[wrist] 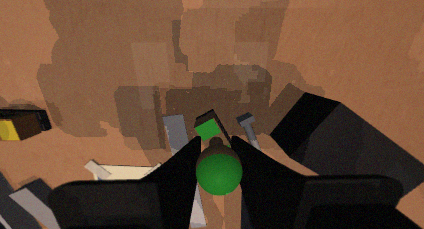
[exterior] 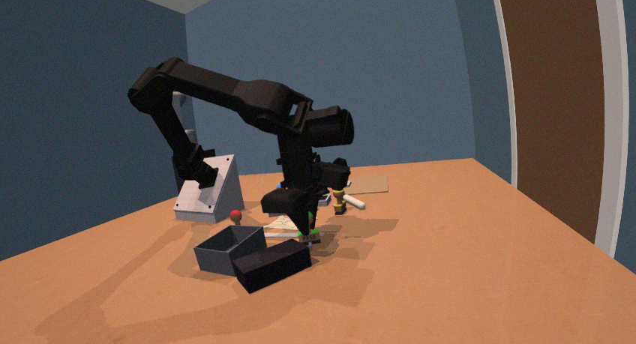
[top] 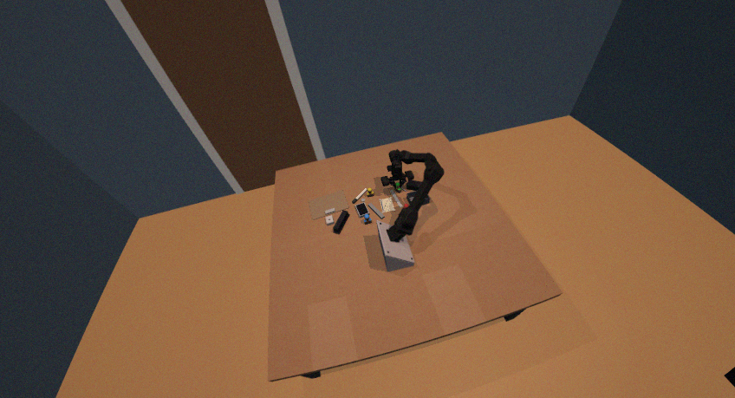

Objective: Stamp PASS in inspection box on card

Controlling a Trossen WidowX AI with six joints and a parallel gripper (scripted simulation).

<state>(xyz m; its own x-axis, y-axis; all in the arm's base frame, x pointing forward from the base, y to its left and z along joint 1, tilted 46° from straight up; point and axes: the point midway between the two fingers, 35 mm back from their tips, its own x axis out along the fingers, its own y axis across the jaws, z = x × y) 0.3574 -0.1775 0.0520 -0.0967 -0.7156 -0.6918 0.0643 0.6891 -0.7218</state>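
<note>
Right now my gripper tip is 7 cm past the dark ink pad, 25 cm to the right of it and 2 cm above it. Also, from my gripper tip: black block (2 cm behind, 11 cm to the right); grey ruler (6 cm behind, 3 cm to the left, 2 cm below); green-knobbed PASS stamp (right at my gripper tip).
</note>
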